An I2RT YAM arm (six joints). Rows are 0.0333 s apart.
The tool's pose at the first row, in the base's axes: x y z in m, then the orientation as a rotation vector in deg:
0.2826, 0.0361, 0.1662, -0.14, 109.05, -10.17
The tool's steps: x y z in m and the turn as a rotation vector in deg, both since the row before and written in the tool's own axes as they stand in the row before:
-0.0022, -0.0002, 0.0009, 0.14, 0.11, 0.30
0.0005, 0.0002, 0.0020, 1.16, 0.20, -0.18
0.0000, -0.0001, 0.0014, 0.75, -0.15, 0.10
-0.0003, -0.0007, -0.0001, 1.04, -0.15, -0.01
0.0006, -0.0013, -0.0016, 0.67, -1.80, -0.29
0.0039, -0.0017, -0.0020, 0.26, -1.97, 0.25
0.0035, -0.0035, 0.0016, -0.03, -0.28, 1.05
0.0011, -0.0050, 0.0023, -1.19, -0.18, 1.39
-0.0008, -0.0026, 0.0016, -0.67, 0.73, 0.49
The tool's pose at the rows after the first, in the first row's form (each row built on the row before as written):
0.2842, 0.0360, 0.1680, 0.25, 109.14, -10.10
0.2859, 0.0359, 0.1669, 0.88, 109.24, -11.33
0.2872, 0.0356, 0.1665, 1.46, 109.01, -11.97
0.2871, 0.0350, 0.1669, 2.14, 108.75, -12.96
0.2852, 0.0340, 0.1670, 2.10, 106.90, -13.75
0.2819, 0.0323, 0.1641, 2.26, 104.90, -13.78
0.2819, 0.0282, 0.1609, 3.16, 104.56, -13.01
0.2830, 0.0228, 0.1599, 3.57, 104.41, -10.94
0.2844, 0.0200, 0.1605, 3.62, 105.16, -9.98

